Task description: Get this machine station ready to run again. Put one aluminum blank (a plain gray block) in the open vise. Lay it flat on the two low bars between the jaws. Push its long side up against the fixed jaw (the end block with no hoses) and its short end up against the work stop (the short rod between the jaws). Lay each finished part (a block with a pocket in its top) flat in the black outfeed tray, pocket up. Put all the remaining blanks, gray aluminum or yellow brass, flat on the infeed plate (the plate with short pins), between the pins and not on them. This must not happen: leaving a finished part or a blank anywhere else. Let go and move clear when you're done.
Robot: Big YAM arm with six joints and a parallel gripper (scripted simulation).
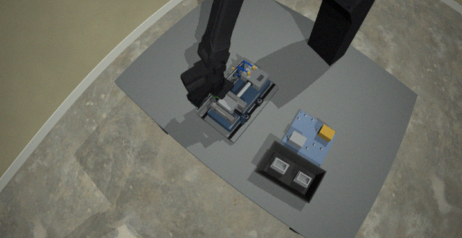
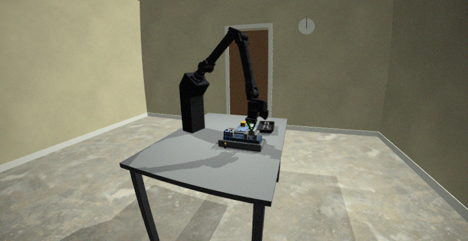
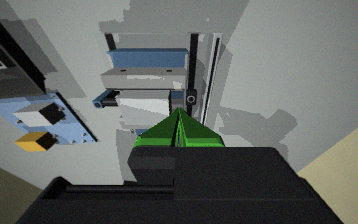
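The moving jaw is 40 mm behind my hand, 50 mm to the left of it and 50 mm below it. From my hand the other things lie so: blue infeed plate: 100 mm behind, 370 mm to the left, 120 mm below; fixed jaw: 30 mm ahead, 40 mm to the left, 50 mm below; white rod: 90 mm behind, 50 mm to the left, 50 mm below.
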